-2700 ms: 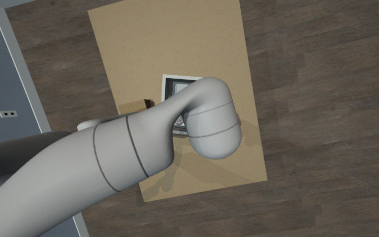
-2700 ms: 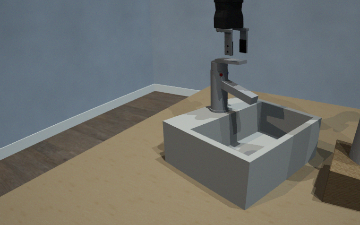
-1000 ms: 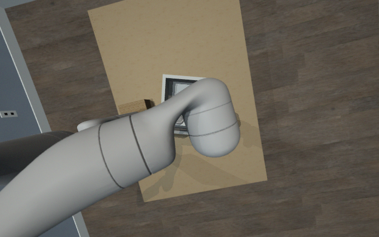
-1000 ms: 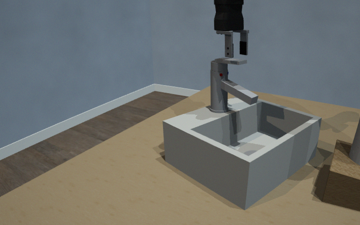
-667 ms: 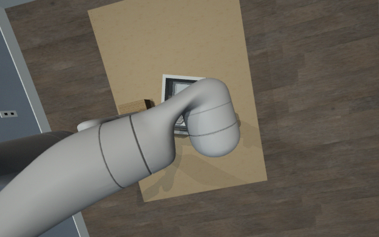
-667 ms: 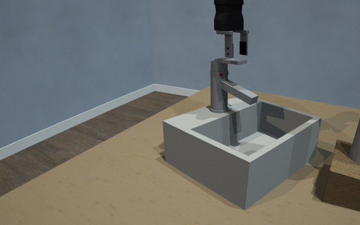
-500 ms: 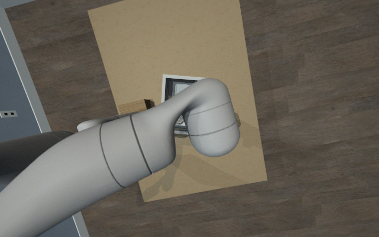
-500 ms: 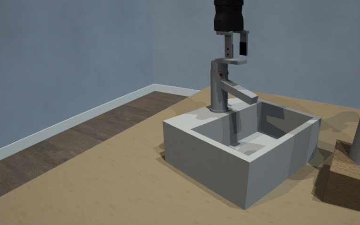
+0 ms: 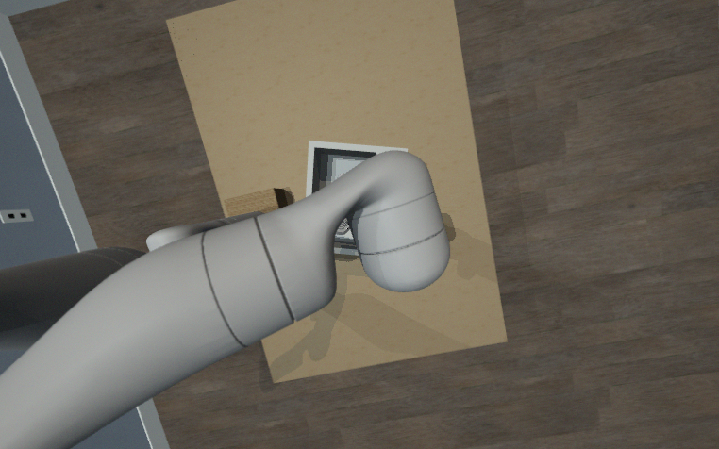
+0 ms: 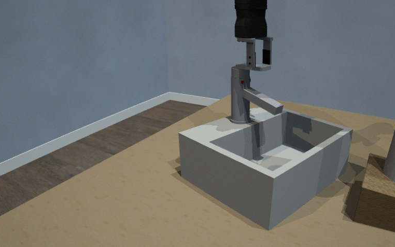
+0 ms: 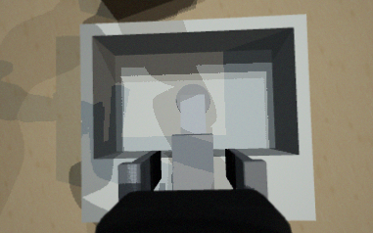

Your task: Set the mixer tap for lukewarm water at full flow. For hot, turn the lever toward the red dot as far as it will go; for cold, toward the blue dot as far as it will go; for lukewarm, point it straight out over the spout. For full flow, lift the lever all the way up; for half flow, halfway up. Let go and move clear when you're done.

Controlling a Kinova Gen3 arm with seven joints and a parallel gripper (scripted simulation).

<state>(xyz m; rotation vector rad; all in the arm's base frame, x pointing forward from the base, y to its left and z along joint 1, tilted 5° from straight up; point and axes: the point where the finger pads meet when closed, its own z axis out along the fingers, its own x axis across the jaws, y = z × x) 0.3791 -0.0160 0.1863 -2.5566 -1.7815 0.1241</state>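
The flat lever is 2 cm ahead of my hand, 1 cm to the right of it and 2 cm below it. The rest, counted from my hand: grey square sink: 5 cm behind, 2 cm to the left, 26 cm below; then grey mixer tap: 4 cm ahead, 1 cm to the right, 7 cm below.
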